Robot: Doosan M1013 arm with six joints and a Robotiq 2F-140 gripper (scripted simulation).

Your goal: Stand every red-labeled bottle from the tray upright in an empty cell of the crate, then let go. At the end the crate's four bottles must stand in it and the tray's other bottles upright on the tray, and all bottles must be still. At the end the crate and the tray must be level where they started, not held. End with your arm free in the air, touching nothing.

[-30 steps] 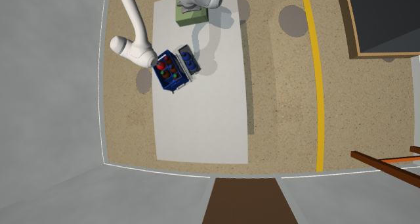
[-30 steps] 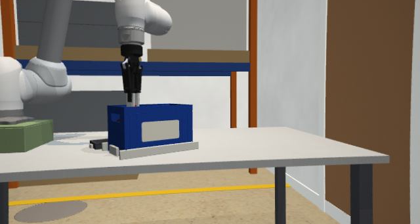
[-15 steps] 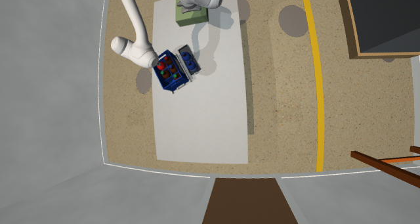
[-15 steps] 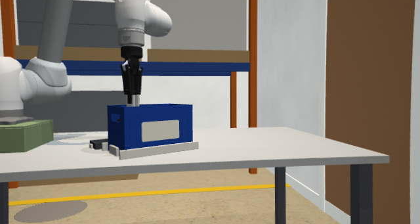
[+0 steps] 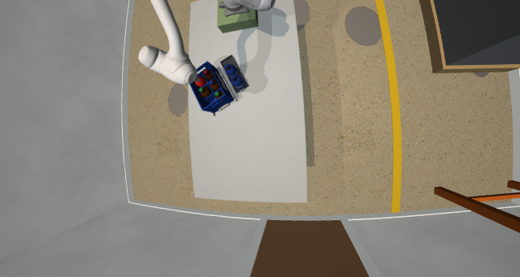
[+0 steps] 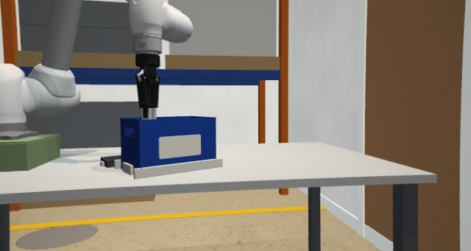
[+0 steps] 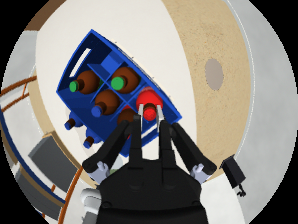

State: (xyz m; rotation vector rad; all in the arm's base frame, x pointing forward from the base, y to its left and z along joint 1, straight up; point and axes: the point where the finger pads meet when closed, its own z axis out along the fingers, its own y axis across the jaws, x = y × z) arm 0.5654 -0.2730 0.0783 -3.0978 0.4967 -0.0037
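The red-labeled bottle is 90 mm below my hand. Also, from my hand: blue crate (90 mm below, 80 mm to the left, 50 mm ahead).
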